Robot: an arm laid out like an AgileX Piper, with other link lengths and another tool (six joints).
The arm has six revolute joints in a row. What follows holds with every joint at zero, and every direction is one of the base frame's. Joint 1 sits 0.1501 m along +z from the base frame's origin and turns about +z. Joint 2 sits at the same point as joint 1 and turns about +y. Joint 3 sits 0.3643 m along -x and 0.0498 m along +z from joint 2 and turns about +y. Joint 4 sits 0.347 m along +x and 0.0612 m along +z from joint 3 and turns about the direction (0.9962, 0, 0.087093). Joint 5 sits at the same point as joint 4 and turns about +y. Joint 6 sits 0.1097 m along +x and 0.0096 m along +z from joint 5 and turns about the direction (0.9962, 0, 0.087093). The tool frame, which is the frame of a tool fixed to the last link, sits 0.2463 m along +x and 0.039 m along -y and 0.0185 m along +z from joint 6; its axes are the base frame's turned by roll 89.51, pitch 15.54 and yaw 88.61 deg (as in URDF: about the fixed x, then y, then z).
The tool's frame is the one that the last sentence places.
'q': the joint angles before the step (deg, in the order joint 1, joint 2, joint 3, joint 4, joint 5, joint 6). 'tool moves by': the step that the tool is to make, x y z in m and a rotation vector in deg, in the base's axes. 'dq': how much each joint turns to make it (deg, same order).
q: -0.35 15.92 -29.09 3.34 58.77 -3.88
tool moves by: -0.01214 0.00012 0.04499 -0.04 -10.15 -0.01
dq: -0.02 -9.93 0.00 0.03 -0.22 -0.01
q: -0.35 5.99 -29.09 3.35 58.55 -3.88
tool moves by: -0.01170 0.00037 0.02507 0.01 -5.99 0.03
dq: 0.00 -6.04 0.01 0.05 0.05 0.00
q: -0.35 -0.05 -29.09 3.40 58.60 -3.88
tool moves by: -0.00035 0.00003 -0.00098 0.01 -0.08 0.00
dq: 0.00 -0.29 0.20 0.01 0.00 0.01
